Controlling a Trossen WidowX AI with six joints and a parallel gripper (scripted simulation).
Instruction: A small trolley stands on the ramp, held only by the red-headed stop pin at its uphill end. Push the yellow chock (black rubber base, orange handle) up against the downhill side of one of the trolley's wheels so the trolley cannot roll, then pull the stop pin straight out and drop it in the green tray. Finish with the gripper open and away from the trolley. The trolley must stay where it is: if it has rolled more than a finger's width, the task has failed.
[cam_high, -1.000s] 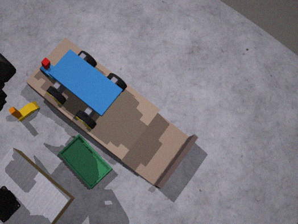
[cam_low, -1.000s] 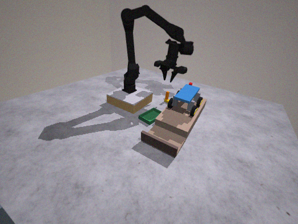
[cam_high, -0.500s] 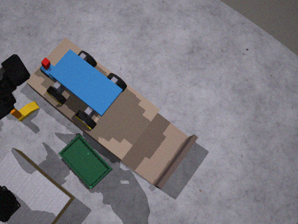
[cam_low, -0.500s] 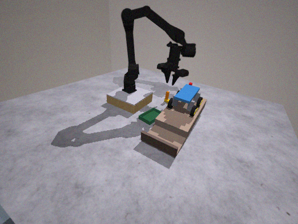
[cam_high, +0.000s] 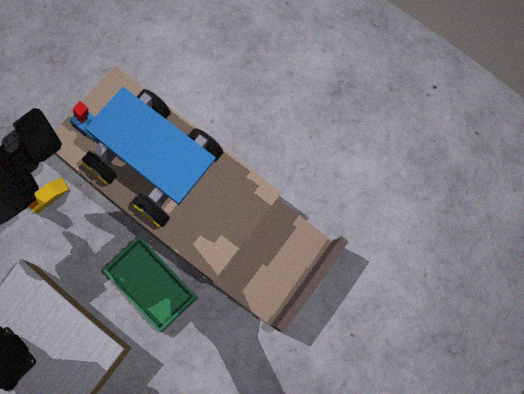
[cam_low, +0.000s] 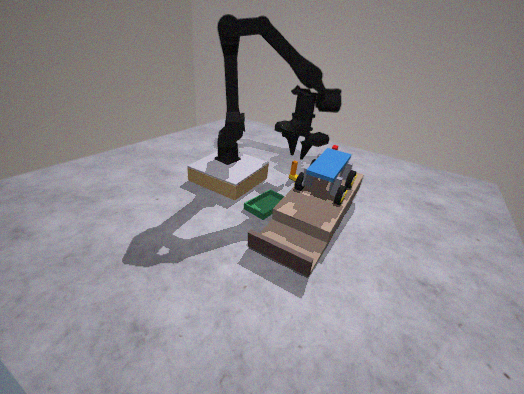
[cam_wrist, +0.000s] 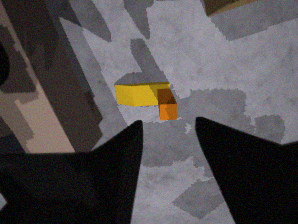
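Now: gripper tip 60 mm above the yellow chock, 20 mm short of it and 10 mm to the left of it. From my gripper tip the other things lie so: red-headed stop pin 130 mm ahead, 50 mm above, 10 mm to the right; green tray 210 mm to the right, 90 mm below, 50 mm ahead; blue trolley 170 mm ahead, 110 mm to the right, 30 mm above.
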